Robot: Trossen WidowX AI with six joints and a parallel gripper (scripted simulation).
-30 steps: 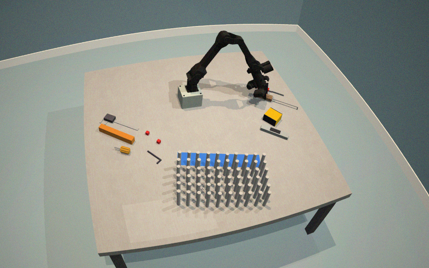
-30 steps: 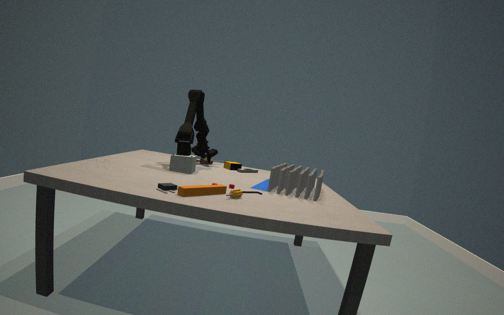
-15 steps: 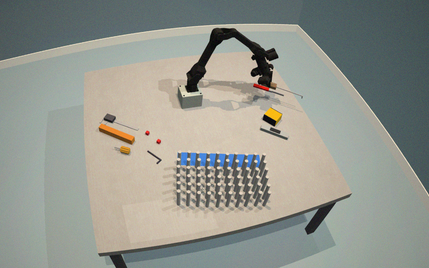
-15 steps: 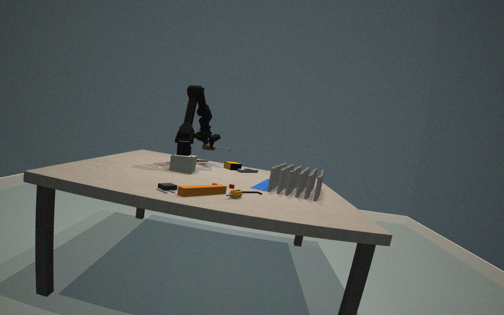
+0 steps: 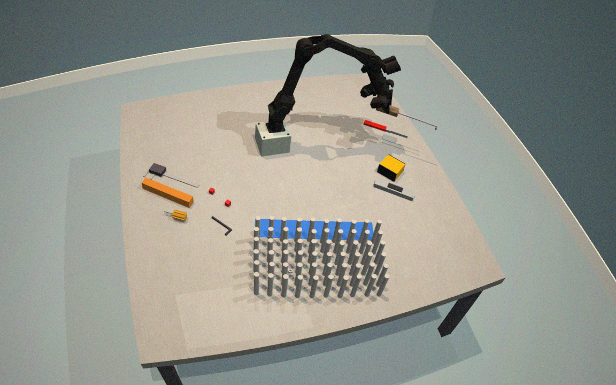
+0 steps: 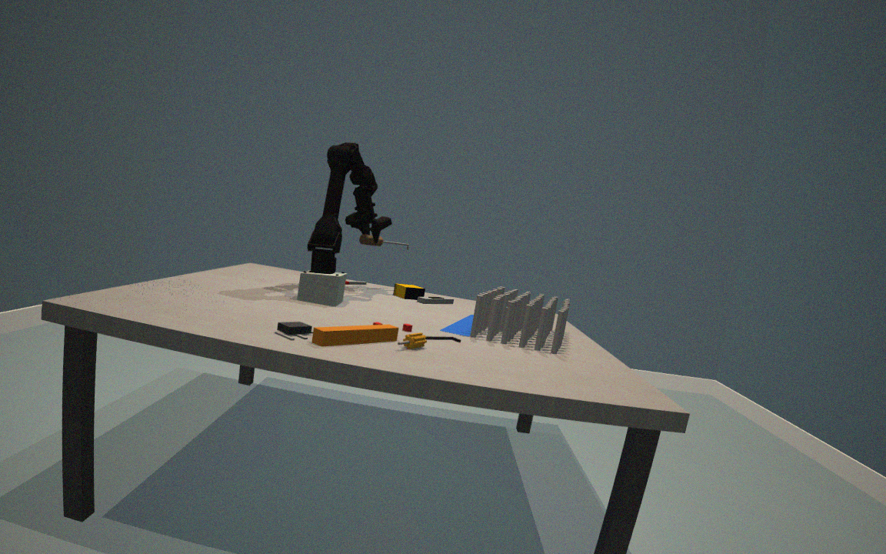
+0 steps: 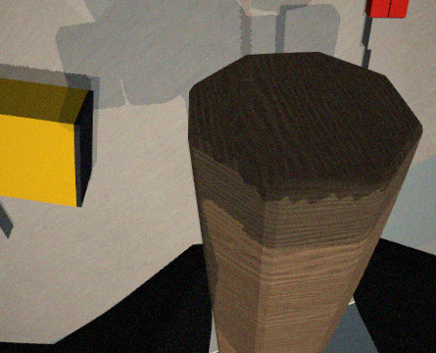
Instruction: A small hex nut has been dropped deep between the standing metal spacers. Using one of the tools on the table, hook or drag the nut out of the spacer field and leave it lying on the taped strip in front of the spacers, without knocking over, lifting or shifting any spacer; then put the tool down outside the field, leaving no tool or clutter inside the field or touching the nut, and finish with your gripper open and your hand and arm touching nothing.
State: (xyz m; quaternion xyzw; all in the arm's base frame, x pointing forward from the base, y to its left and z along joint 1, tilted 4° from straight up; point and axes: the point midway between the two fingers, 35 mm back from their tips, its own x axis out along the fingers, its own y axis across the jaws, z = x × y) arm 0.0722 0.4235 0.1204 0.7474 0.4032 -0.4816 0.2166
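My gripper tip is now 410 mm to the left of the blue taped strip, 380 mm short of it and 180 mm above it. From my gripper tip the other things lie so: hex nut 530 mm to the right, 530 mm ahead, 170 mm below; red-handled tool 170 mm below, 80 mm behind, 60 mm to the left; grey bar 270 mm ahead, 160 mm below, 60 mm to the right.
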